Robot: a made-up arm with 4 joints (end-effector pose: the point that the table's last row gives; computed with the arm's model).
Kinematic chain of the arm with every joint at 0, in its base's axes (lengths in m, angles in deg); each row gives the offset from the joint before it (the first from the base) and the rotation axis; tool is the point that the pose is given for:
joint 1: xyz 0 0 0.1 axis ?
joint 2: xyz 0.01 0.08 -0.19 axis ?
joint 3: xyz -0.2 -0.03 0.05 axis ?
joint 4: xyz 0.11 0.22 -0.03 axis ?
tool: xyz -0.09 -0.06 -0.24
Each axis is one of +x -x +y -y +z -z.
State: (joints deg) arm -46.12 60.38 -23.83 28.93
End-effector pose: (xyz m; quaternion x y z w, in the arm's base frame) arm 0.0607 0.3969 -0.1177 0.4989 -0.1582 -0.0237 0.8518
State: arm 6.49 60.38 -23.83 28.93
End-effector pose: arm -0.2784 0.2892 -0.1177 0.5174 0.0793 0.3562 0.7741
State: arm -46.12 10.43 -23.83 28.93
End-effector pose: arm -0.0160 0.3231 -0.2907 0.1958 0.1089 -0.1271 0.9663
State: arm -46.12 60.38 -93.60 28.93
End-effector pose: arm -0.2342 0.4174 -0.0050 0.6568 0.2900 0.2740 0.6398
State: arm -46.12 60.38 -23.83 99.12
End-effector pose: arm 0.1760 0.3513 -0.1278 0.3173 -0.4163 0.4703 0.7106
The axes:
joint 1: +z
joint 2: +x
joint 3: -y
joint 4: +z

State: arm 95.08 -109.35 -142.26 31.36
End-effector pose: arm -0.2240 -0.4277 -0.2510 -0.5129 0.3254 -0.1809 0.7735
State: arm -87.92 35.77 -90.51 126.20
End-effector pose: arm 0.2801 0.4723 -0.1298 0.5828 -0.4050 0.4257 0.5614
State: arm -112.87 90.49 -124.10 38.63
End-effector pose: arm 0.1239 0.4435 -0.0042 0.6847 -0.1695 0.3010 0.6417
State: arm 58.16 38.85 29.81 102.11
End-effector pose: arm -0.1359 0.2103 -0.0890 0.2073 -0.3452 0.8832 0.2404
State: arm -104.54 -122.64 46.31 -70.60
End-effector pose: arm -0.1585 0.0189 -0.2402 -0.8266 0.0549 -0.4262 0.3634
